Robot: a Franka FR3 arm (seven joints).
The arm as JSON. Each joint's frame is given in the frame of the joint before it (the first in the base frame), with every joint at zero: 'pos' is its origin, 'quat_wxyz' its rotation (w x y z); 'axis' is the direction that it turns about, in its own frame. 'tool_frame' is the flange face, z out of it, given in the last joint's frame.
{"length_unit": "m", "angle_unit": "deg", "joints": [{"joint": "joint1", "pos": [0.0, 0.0, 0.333], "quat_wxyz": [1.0, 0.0, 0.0, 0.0], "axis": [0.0, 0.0, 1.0]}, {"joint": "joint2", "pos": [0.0, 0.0, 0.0], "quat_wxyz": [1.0, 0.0, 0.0, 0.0], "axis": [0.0, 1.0, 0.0]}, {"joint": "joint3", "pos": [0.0, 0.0, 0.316], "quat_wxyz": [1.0, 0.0, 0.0, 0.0], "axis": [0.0, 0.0, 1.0]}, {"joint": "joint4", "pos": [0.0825, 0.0, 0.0], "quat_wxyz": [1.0, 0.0, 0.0, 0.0], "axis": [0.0, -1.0, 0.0]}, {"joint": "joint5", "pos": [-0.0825, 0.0, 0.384], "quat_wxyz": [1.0, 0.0, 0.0, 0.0], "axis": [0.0, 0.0, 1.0]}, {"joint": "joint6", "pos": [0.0, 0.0, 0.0], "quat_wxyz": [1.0, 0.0, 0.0, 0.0], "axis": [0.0, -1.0, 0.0]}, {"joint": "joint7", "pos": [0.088, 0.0, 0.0], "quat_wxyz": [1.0, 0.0, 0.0, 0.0], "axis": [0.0, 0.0, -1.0]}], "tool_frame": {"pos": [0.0, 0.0, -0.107], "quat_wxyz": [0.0, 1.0, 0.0, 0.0]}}
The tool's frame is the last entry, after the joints.
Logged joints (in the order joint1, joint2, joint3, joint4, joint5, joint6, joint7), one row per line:
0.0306, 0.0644, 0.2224, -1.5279, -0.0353, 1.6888, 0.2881
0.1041, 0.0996, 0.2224, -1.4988, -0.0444, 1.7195, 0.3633
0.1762, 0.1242, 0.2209, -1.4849, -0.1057, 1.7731, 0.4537
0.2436, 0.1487, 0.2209, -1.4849, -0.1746, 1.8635, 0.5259
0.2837, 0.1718, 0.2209, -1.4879, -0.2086, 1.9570, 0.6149
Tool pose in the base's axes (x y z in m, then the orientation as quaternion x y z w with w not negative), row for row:
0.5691, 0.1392, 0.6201, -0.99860, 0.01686, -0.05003, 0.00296
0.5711, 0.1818, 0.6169, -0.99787, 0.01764, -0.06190, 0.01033
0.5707, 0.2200, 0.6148, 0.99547, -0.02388, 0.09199, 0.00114
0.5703, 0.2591, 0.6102, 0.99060, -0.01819, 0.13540, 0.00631
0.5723, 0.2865, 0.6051, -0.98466, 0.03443, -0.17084, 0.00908
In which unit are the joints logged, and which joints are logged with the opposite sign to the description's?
The joints are logged in radians. Opposite sign: none.
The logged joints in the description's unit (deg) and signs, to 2 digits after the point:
1.75, 3.69, 12.74, -87.54, -2.02, 96.76, 16.51
5.96, 5.71, 12.74, -85.87, -2.54, 98.52, 20.82
10.10, 7.12, 12.66, -85.08, -6.06, 101.59, 26.00
13.96, 8.52, 12.66, -85.08, -10.00, 106.77, 30.13
16.25, 9.84, 12.66, -85.25, -11.95, 112.13, 35.23

